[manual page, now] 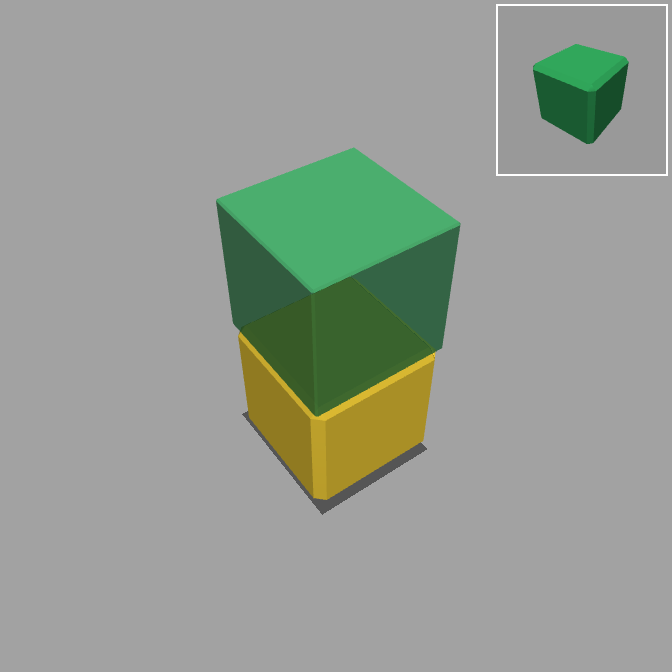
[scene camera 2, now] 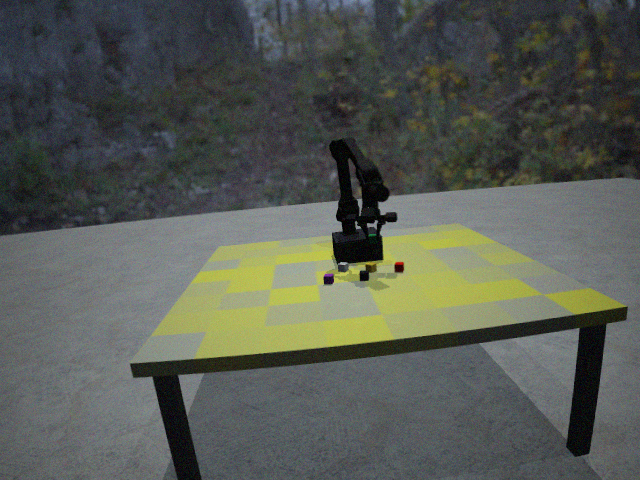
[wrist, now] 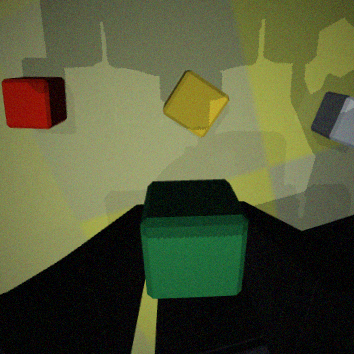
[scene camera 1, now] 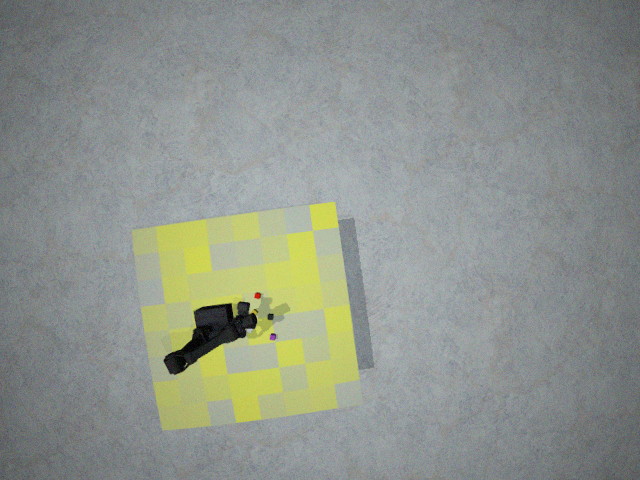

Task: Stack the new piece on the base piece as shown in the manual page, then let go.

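Where they show: gripper, fingertip midpoint: [scene camera 2: 372,240] [wrist: 189,214] [scene camera 1: 245,315]; arm's base at its link origin: [scene camera 2: 349,233] [scene camera 1: 206,329].
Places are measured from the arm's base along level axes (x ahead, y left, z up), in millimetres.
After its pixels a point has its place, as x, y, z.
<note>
My gripper [scene camera 2: 372,236] {250, 10, 13} [wrist: 189,214] {250, 10, 13} is shut on a green cube, held in the air above the table. The green cube [scene camera 2: 372,235] {255, 9, 35} [wrist: 194,262] {247, 12, 35} sits between the two dark fingers. A yellow cube [scene camera 1: 255,312] {280, -9, -67} [scene camera 2: 370,267] {287, -18, -76} [wrist: 195,103] {271, -10, -66} lies on the table below, apart from the held cube and turned at an angle in the wrist view. A red cube [scene camera 1: 257,295] {326, 84, -66} [scene camera 2: 399,267] {338, 75, -78} [wrist: 29,103] {321, 77, -66} lies to the left in the wrist view. A white cube [scene camera 1: 249,330] {210, -100, -66} [scene camera 2: 343,267] {227, -104, -78} [wrist: 343,120] {217, -91, -66} lies at its right edge. Which cube is the base piece, I cannot tell.
A black cube [scene camera 1: 270,316] {358, -61, -66} [scene camera 2: 364,275] {368, -71, -76} and a purple cube [scene camera 1: 272,336] {329, -180, -66} [scene camera 2: 328,279] {341, -193, -78} also lie on the yellow and grey patchwork table [scene camera 1: 289,408] {263, -664, -96} [scene camera 2: 413,315] {721, -57, -96}. The black arm base [scene camera 1: 212,316] {60, 61, 2} [scene camera 2: 356,246] {129, -15, -30} stands close behind the cubes.
</note>
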